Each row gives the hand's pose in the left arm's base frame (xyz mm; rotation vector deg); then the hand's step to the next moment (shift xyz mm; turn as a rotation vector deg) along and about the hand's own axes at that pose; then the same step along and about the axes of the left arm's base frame.
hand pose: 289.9 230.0 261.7 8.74 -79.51 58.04
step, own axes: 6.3 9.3 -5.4 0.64 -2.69 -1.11
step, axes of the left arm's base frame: -3.1 12.1 -0.2 2.51 -0.57 1.51
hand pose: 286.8 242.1 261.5 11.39 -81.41 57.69
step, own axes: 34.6 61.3 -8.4 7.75 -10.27 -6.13
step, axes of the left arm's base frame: -41.0 57.8 1.6 10.05 1.48 10.00
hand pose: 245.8 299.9 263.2 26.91 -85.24 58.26
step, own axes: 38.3 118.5 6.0 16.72 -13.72 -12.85
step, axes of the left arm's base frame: -104.1 68.6 -1.2 14.85 7.40 18.91
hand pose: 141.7 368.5 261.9 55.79 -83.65 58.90
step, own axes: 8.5 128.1 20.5 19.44 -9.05 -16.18
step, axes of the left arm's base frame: -128.6 18.4 -5.5 11.08 11.85 21.41
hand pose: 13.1 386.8 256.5 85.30 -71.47 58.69
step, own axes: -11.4 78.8 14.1 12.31 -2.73 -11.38
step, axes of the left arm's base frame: -79.0 -16.8 -4.1 4.00 8.38 14.22
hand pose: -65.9 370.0 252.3 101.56 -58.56 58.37
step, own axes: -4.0 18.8 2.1 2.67 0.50 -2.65
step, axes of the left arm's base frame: -18.0 -7.1 0.5 -0.17 1.63 3.42
